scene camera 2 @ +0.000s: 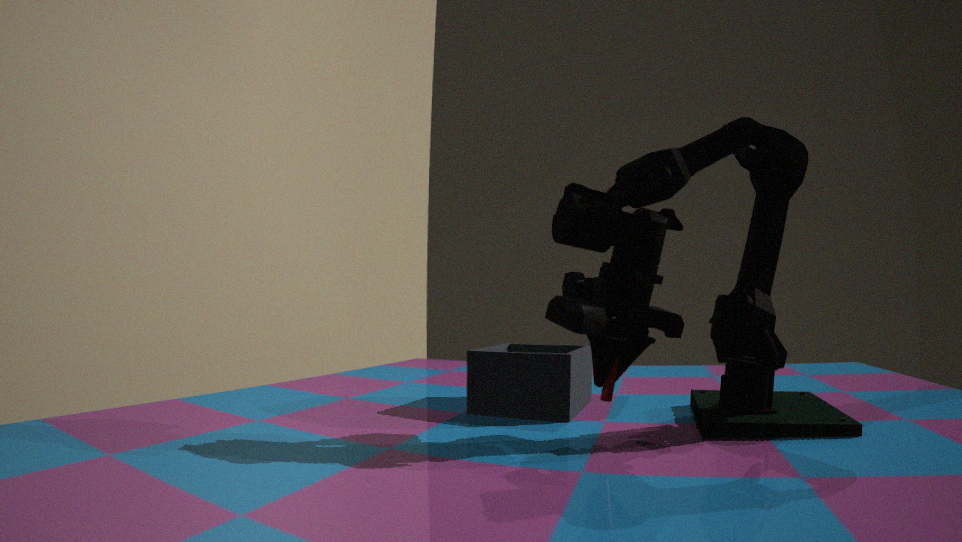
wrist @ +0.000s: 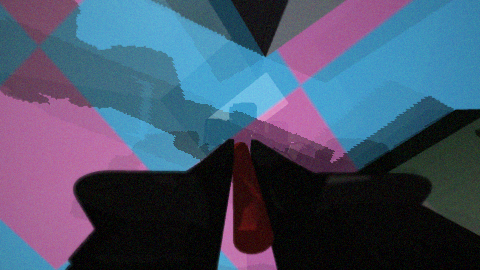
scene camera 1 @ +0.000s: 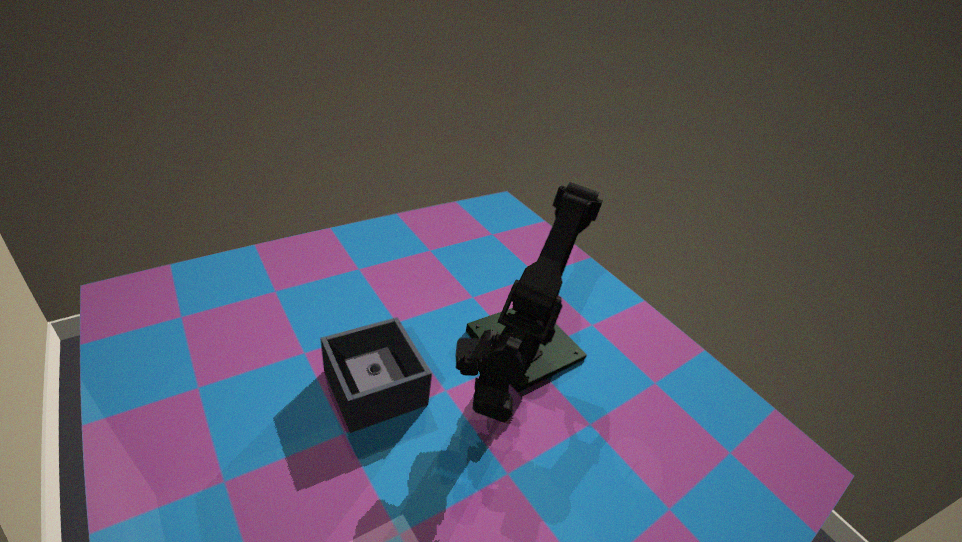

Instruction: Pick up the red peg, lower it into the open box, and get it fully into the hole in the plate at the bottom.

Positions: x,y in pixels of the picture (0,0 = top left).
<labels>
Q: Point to a dark grey box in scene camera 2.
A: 550,383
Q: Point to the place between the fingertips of my gripper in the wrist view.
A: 242,144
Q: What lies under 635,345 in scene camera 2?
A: My gripper.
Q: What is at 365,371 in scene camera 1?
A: A grey plate.
</labels>
